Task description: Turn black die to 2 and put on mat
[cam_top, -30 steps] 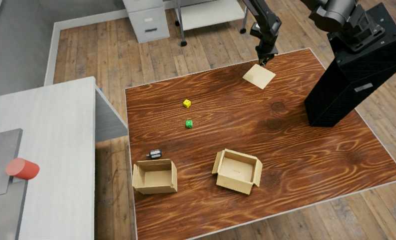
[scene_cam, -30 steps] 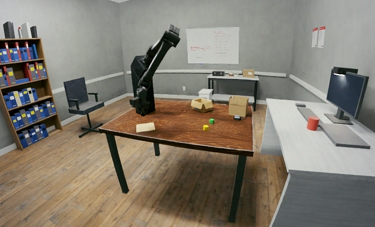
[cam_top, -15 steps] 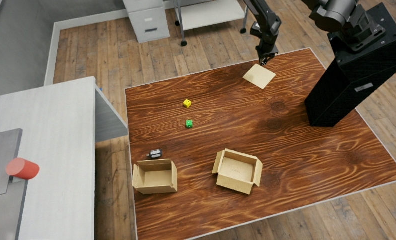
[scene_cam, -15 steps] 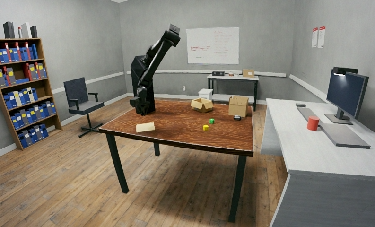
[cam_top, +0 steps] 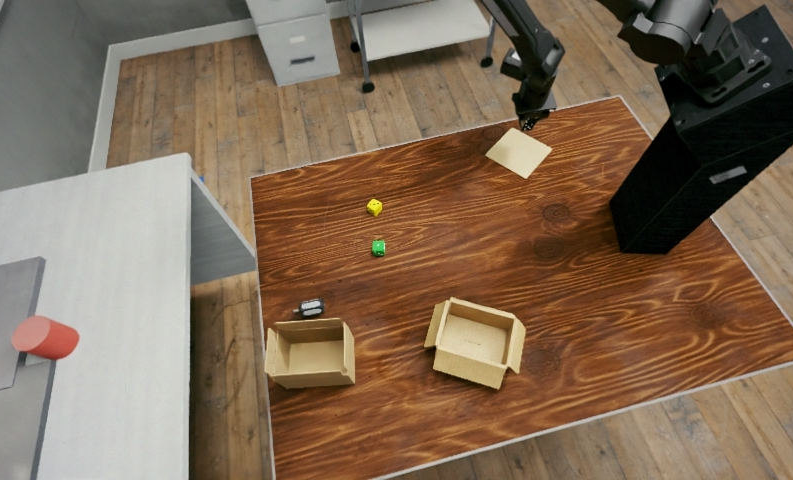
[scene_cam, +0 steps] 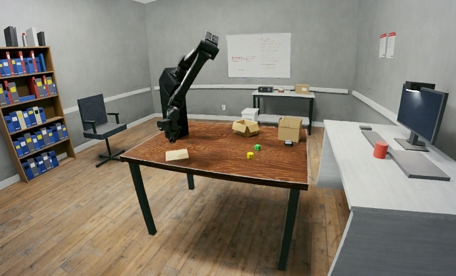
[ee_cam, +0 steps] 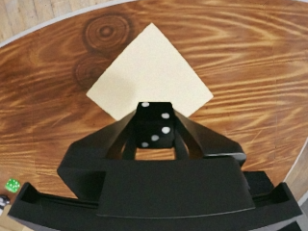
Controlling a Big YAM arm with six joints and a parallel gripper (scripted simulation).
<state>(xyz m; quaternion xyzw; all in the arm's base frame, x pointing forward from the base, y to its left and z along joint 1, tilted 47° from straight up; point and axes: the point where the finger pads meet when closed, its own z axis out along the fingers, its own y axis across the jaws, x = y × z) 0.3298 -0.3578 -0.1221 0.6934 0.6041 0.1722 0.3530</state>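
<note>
My gripper is now 1 cm short of the mat, 1 cm to the right of it and 10 cm above it. The rest, counted from my hand: yellow die: 47 cm ahead, 7 cm to the left, 9 cm below; then black die: right at my hand; then green die: 49 cm ahead, 20 cm to the left, 9 cm below.
</note>
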